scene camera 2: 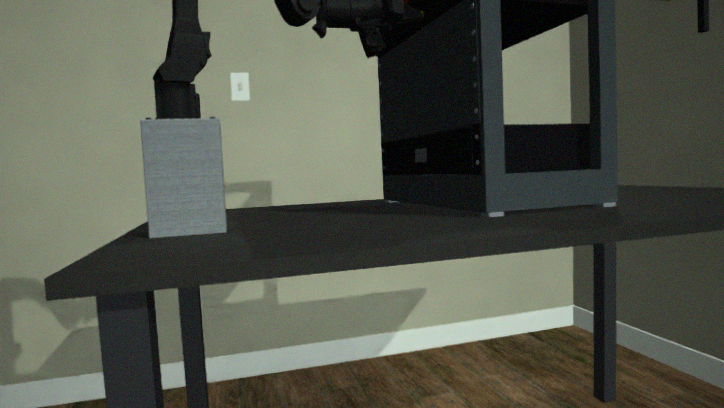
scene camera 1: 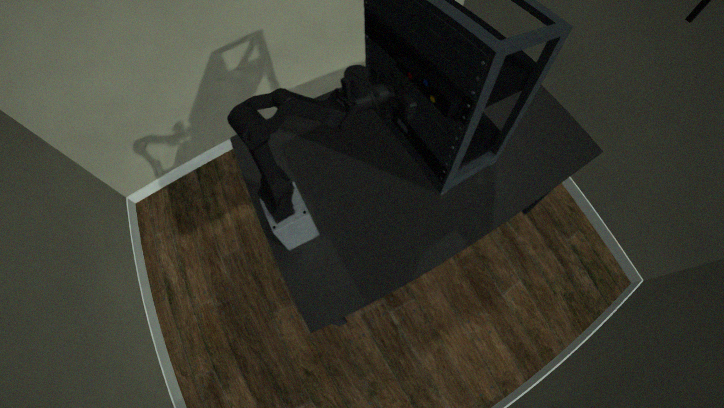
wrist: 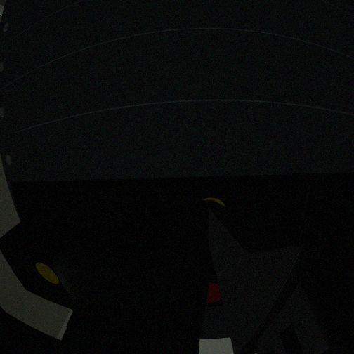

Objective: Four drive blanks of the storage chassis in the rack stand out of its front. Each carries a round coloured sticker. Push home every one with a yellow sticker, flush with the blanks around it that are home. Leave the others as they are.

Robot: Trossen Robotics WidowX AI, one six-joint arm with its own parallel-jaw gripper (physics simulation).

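My gripper (scene camera 1: 400, 93) (scene camera 2: 419, 15) (wrist: 204, 207) is shut and empty, its tips at the dark chassis front. In the wrist view a yellow sticker (wrist: 214, 201) shows as a thin arc just beyond the tips, the rest hidden; whether they touch its blank I cannot tell. A red sticker (wrist: 213, 293) is partly covered by the fingers. Another yellow sticker (wrist: 47, 273) is at the lower left. In scene camera 1 a red sticker (scene camera 1: 409, 75), a blue sticker (scene camera 1: 425, 82) and a yellow sticker (scene camera 1: 432, 98) show. The blanks are too dark to judge how far they stand out.
The rack (scene camera 1: 473, 114) (scene camera 2: 492, 116) stands on the dark table (scene camera 1: 385, 243) (scene camera 2: 314, 238), with panels above and below the sticker area. The arm's base is on a grey block (scene camera 1: 298, 231) (scene camera 2: 184, 177) at the table's edge. A wall is beside the table.
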